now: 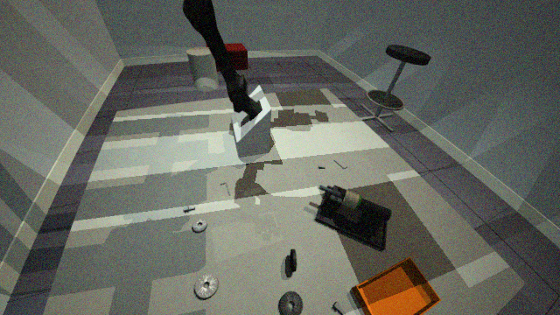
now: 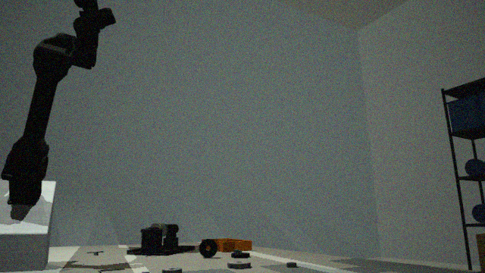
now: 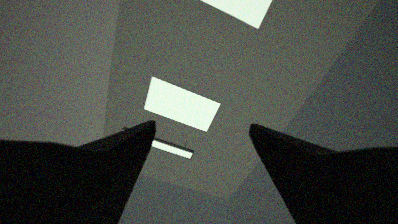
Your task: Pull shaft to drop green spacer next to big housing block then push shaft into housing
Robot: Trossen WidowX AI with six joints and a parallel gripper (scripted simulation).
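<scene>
The shaft is 28 cm ahead of my gripper tip, 16 cm to the left of it and 79 cm below it. Round my gripper tip: green spacer 31 cm ahead, 20 cm to the left, 79 cm below; orange tray 57 cm ahead, 21 cm to the left, 86 cm below; white spacer 29 cm ahead, 18 cm to the left, 79 cm below.
</scene>
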